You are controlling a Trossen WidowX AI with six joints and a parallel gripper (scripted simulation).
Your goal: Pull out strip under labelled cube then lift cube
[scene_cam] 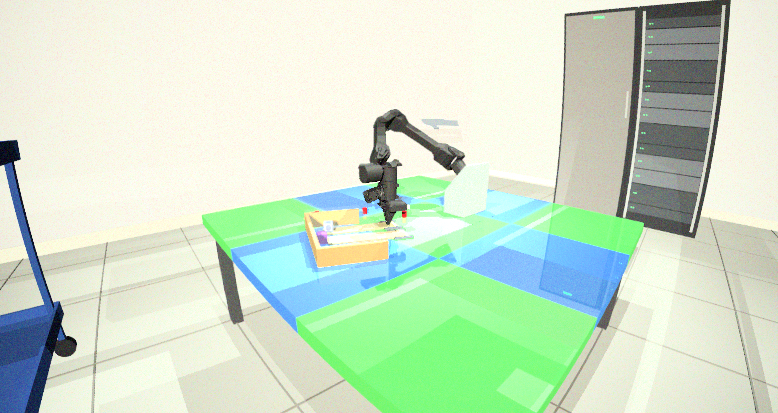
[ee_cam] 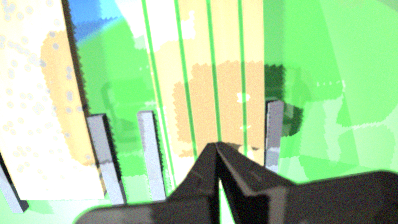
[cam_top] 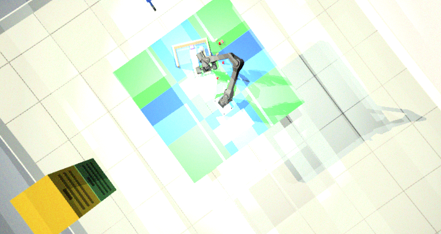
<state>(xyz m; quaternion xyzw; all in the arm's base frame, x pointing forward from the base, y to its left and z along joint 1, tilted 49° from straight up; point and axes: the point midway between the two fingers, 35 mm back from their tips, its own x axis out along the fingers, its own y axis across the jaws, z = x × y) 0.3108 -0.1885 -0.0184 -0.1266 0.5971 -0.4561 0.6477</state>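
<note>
Right now the strip is 9 cm ahead of my gripper tip and 4 cm to the right of it.
</note>
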